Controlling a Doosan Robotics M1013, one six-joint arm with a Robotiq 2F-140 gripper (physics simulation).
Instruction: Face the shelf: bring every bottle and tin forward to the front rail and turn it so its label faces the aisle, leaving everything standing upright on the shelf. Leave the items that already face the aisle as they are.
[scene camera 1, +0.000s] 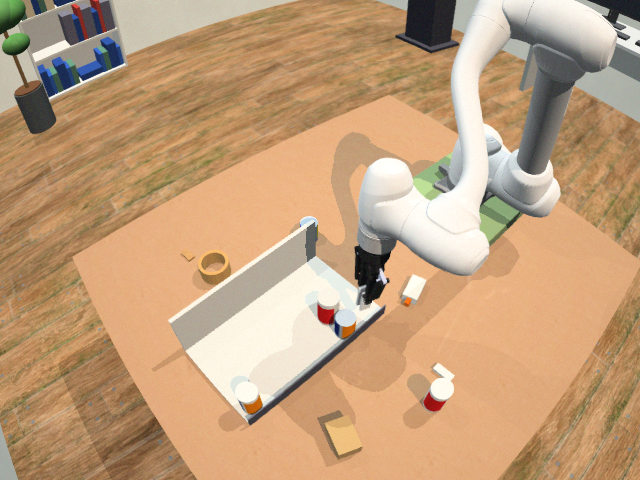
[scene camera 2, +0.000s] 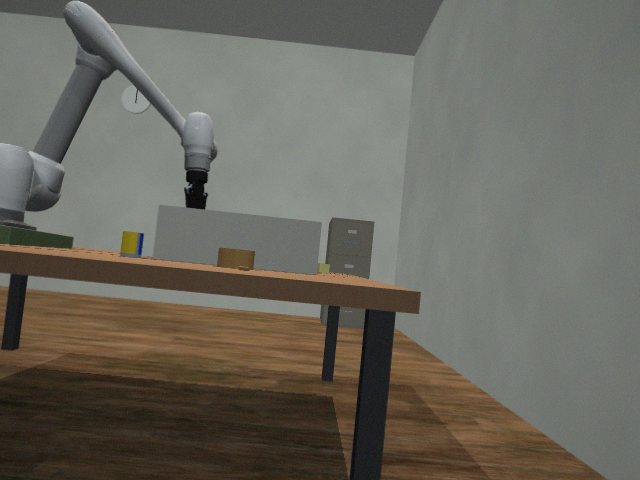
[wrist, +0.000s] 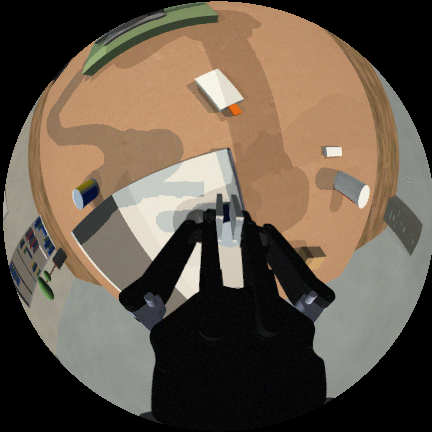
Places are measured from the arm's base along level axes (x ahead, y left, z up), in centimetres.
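Pixels of known places: gripper, fingertip midpoint: (scene camera 1: 362, 305) (wrist: 225, 203).
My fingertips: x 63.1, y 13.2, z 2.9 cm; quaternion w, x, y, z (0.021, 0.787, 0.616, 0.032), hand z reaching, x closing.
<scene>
Behind a point stands the place of what it marks.
My gripper (scene camera 1: 363, 298) {x 63.1, y 13.2, z 3.0 cm} (wrist: 225, 203) {x 63.1, y 13.2, z 3.0 cm} is shut, with a narrow gap between its pads, over the shelf's right end beside the blue-and-orange tin (scene camera 1: 345, 324) {x 70.3, y 14.7, z 3.0 cm} (wrist: 230, 237) {x 69.5, y 13.0, z 3.0 cm}. In the second scene view its fingertips are hidden behind the shelf (scene camera 1: 248, 281) {x 83.0, y -10.2, z 5.8 cm} (scene camera 2: 237, 237) {x 82.7, y -11.4, z 3.5 cm} (wrist: 92, 222) {x 60.5, y -12.3, z 5.3 cm}. That tin stands upright near the front rail (scene camera 1: 310, 373) {x 84.4, y 18.0, z -2.8 cm}, orange partly facing the rail. A red bottle with a white cap (scene camera 1: 327, 308) {x 71.5, y 8.9, z 4.9 cm} stands upright just behind it; in the wrist view the arm parts hide it. A white-capped orange bottle (scene camera 1: 249, 397) {x 101.7, y 17.7, z 5.6 cm} stands upright at the front left corner.
A yellow-and-blue tin (scene camera 1: 309, 227) (scene camera 2: 132, 243) {x 56.0, y -23.0, z -1.5 cm} (wrist: 86, 194) {x 55.3, y -17.7, z -0.2 cm} stands behind the shelf, near a wooden ring (scene camera 1: 214, 279) {x 88.3, y -23.1, z -2.7 cm} (scene camera 2: 235, 258) {x 86.5, y -31.9, z -2.8 cm}. Beyond the rail are a red white-capped bottle (scene camera 1: 438, 395) {x 67.2, y 45.2, z 4.5 cm} (wrist: 350, 187) {x 64.2, y 41.9, z 1.3 cm}, a small white block (scene camera 1: 443, 372) {x 57.3, y 40.4, z -4.1 cm} (wrist: 333, 151) {x 57.2, y 40.1, z -4.2 cm}, a tan block (scene camera 1: 342, 435) {x 89.6, y 36.8, z -0.4 cm} and a white carton (scene camera 1: 414, 288) {x 44.8, y 16.0, z -2.6 cm} (wrist: 219, 90) {x 45.1, y 15.7, z -2.6 cm}.
</scene>
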